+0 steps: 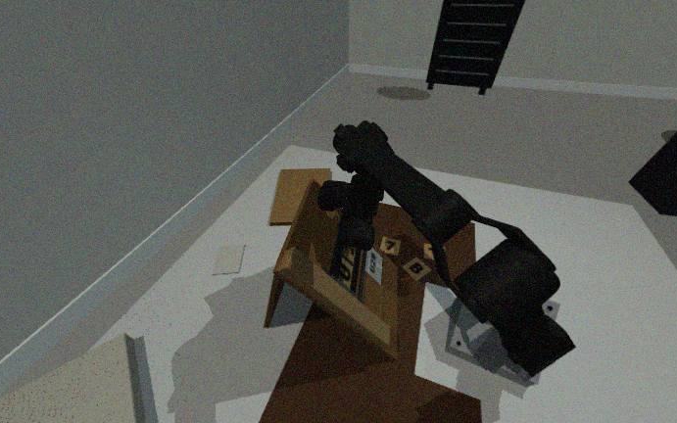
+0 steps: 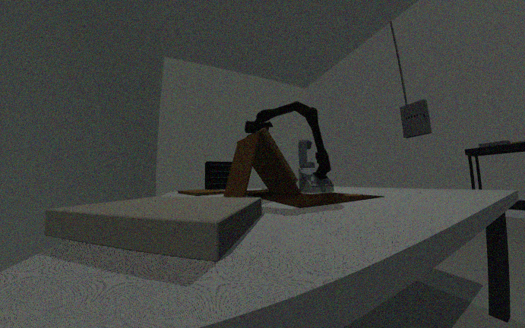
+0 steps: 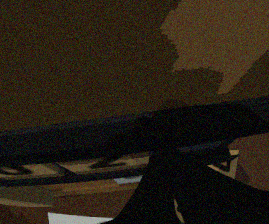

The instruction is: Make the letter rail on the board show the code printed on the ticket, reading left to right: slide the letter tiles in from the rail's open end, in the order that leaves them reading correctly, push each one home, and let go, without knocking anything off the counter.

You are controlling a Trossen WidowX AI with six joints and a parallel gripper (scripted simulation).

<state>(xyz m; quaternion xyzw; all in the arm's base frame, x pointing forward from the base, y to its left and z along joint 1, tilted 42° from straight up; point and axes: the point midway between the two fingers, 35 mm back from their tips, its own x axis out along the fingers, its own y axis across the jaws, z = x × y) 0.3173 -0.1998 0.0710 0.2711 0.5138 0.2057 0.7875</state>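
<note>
Now: the white ticket 80 mm below my gripper tip, 60 mm behind it and 10 mm to the left of it. The rest, counted from my gripper tip: brown mat: 180 mm below, 150 mm behind, 80 mm to the left; then flat tan panel: 310 mm to the right, 230 mm ahead, 170 mm below.
</note>
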